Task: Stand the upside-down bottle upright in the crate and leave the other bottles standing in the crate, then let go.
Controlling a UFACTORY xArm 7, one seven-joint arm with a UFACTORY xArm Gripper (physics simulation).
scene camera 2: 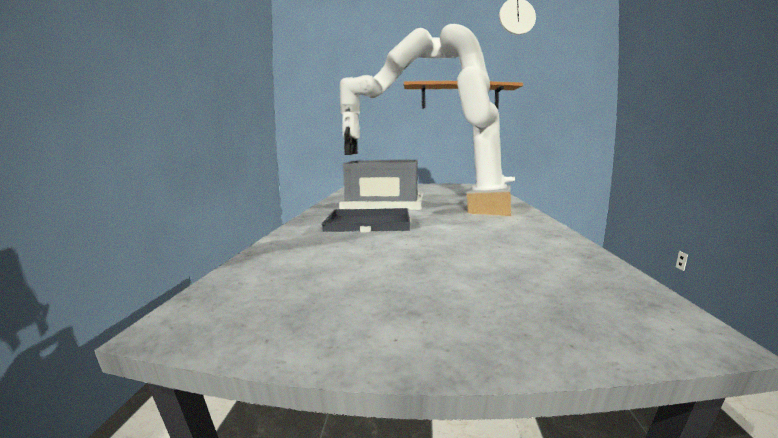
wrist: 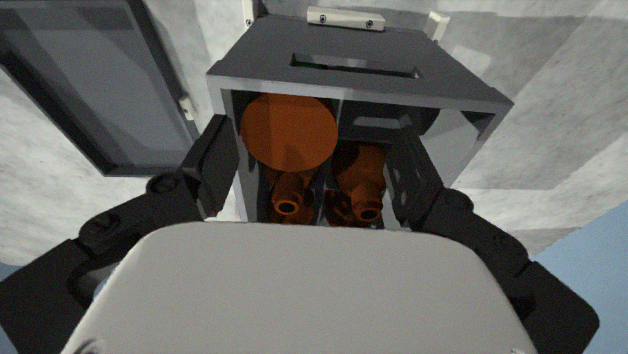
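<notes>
The grey crate stands on the table, open at the top. In the wrist view the upside-down bottle shows its round flat orange base, facing up, in the crate's left upper corner. Upright orange-brown bottles stand beyond it: one neck is just below it, and another bottle is to its right; more bottle parts beside them are dark and partly hidden. My gripper is open and empty above the crate, its fingers on either side of the bottles in the wrist view. In the scene view the crate walls hide the bottles.
A shallow dark tray lies beside the crate. Cream blocks line the crate's foot. The arm's wooden base block is right of the crate in the scene view. An orange shelf is on the back wall.
</notes>
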